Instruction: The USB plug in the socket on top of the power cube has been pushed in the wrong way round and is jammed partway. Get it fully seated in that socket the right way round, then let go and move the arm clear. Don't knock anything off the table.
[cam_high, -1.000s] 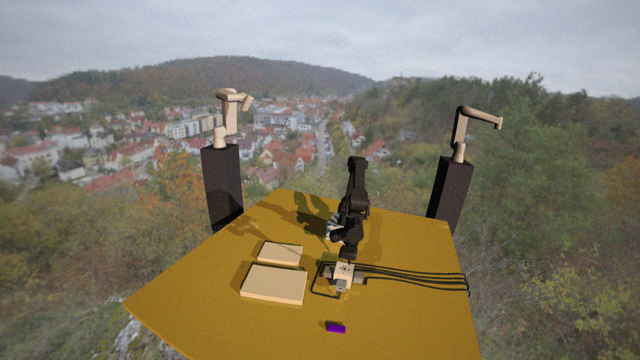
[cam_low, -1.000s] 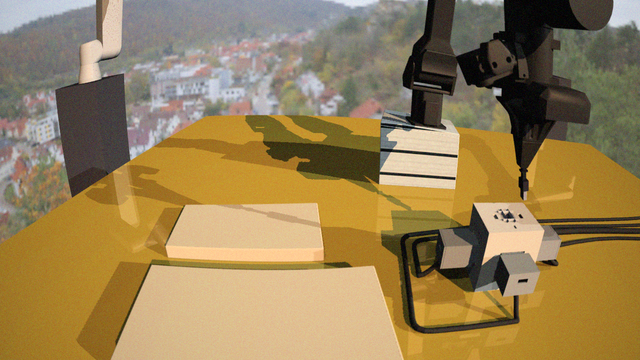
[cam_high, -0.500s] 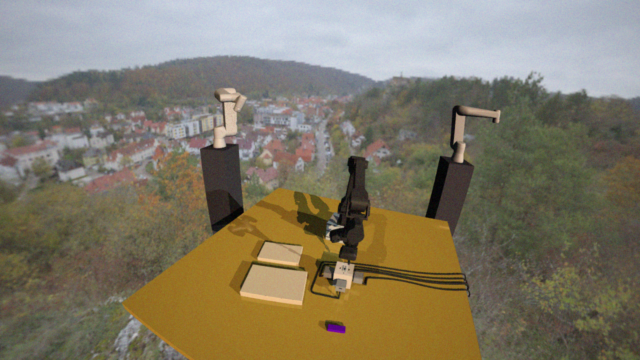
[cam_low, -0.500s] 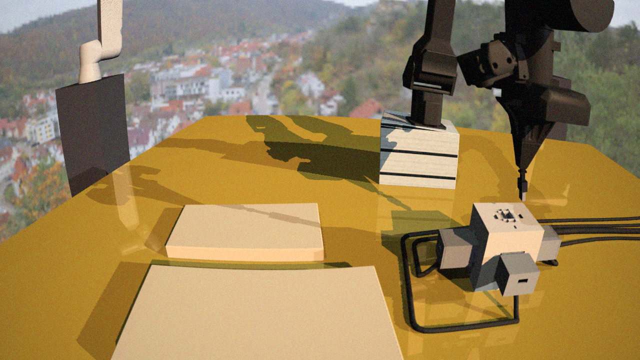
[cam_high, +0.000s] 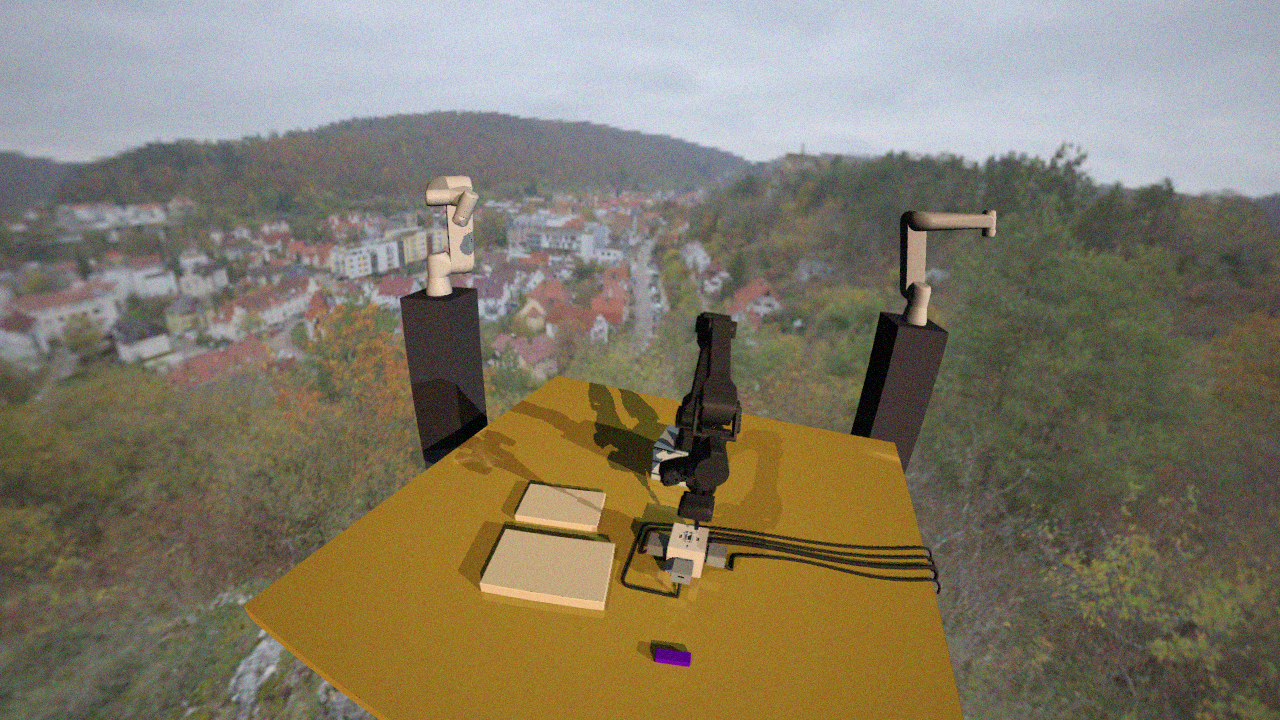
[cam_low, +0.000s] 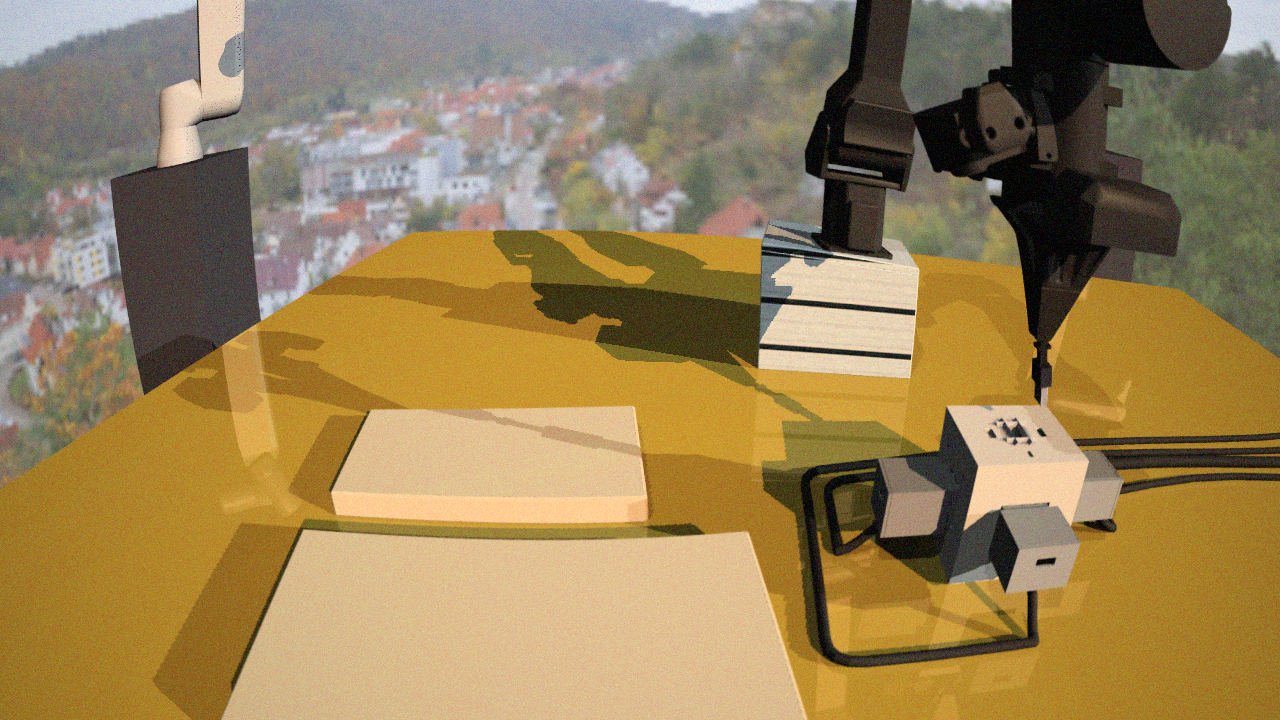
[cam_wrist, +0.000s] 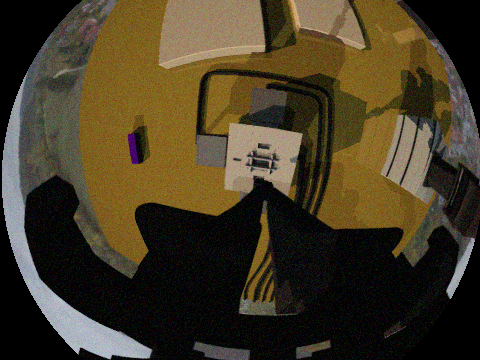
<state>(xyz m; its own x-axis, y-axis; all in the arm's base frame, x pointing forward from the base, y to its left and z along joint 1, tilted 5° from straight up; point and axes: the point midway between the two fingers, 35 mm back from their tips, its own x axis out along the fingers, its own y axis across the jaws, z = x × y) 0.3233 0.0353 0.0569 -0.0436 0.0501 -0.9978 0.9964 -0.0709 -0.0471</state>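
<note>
Now: the USB plug 2 cm below my gripper tip. From my gripper tip the other things lie so: purple block 24 cm ahead, 1 cm to the right, 13 cm below.
</note>
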